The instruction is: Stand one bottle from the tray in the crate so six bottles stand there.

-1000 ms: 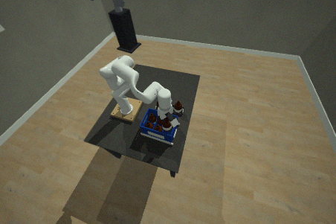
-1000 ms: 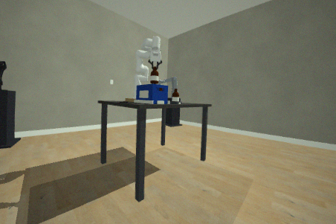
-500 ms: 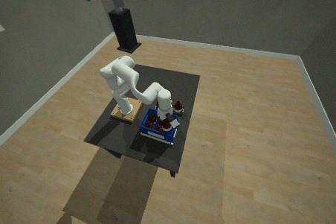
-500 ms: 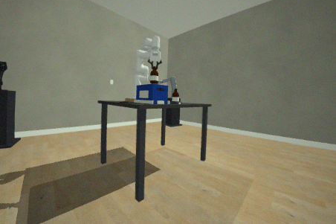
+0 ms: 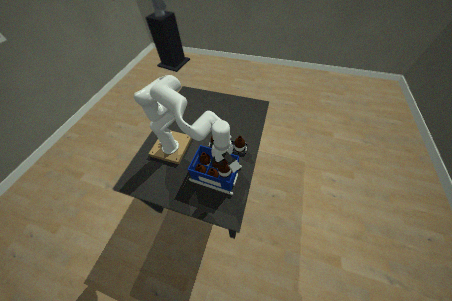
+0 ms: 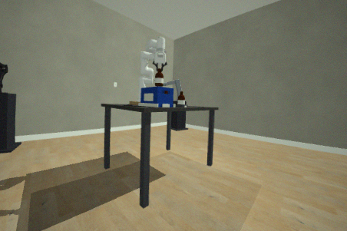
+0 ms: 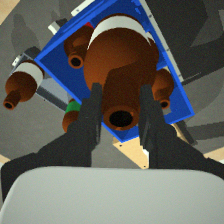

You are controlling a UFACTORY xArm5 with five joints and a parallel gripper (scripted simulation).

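My gripper is now 90 mm past the blue crate, 30 mm to the right of it and 250 mm above it. From my hand the other things lie so: tray (110 mm behind, 260 mm to the left, 320 mm below).
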